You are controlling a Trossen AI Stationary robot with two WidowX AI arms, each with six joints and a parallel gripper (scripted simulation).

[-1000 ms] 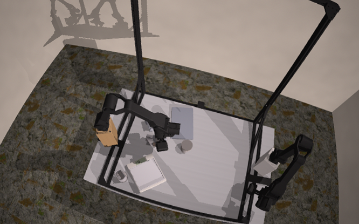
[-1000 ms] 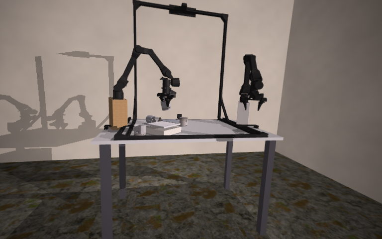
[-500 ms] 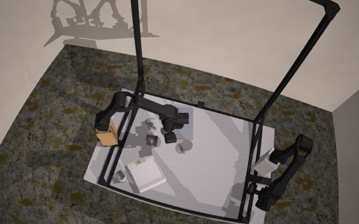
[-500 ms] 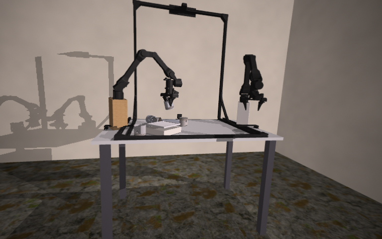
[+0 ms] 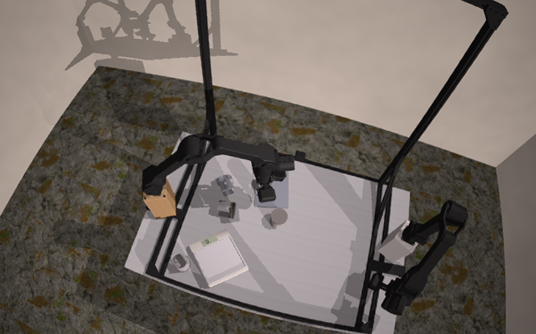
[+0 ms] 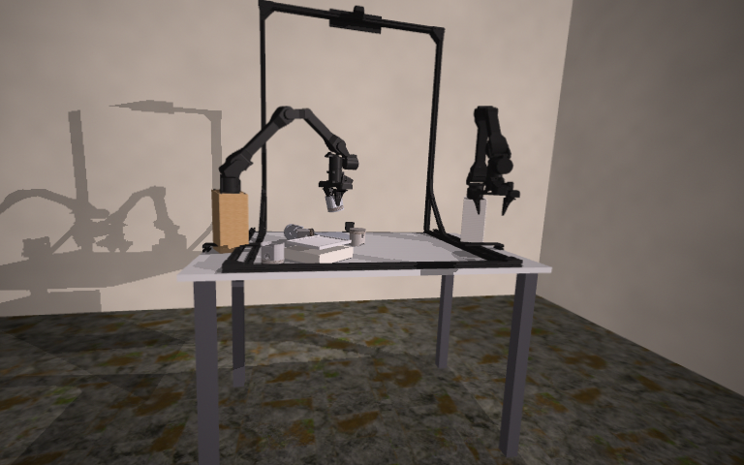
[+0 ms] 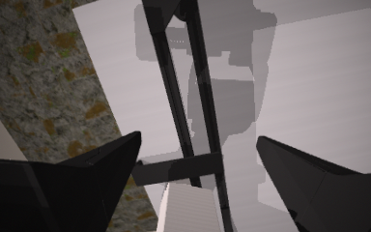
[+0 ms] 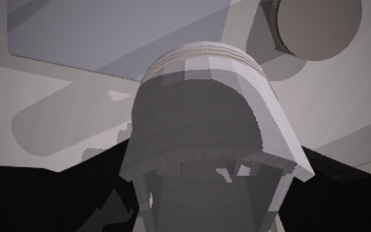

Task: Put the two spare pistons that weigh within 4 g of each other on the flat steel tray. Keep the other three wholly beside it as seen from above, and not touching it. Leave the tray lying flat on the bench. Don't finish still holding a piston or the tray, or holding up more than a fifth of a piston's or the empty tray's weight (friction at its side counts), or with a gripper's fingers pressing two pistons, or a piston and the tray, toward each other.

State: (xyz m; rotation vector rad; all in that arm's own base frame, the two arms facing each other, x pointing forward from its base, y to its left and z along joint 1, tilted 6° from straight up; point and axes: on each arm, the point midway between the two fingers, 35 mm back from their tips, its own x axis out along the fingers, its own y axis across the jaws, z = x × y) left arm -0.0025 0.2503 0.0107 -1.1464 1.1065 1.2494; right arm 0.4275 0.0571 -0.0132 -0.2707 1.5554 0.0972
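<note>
Right now the flat steel tray is 110 mm behind my right hand, 30 mm to the left of it and 200 mm below it.
</note>
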